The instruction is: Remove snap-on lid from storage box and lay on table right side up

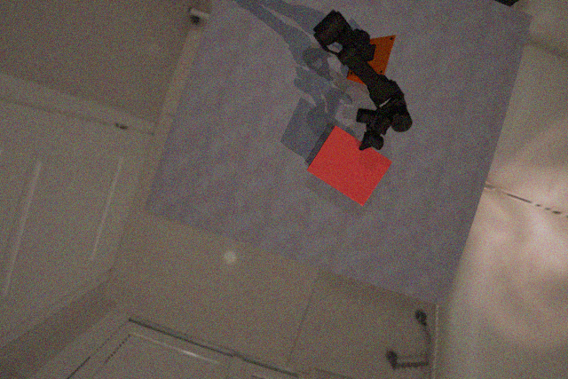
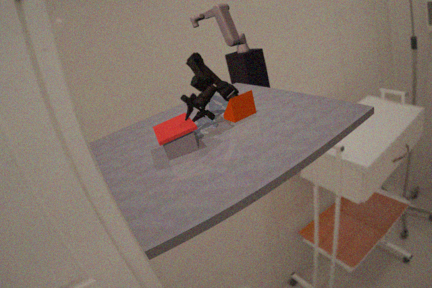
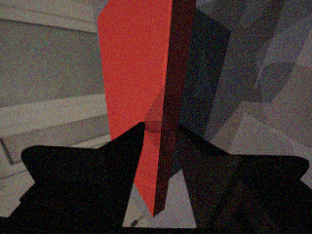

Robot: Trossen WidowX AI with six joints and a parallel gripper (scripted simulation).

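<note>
My gripper tip is now 70 mm short of the red lid and 20 mm to the left of it. From my gripper tip the other things lie so: grey storage box 70 mm ahead, 60 mm below, 20 mm to the right.
</note>
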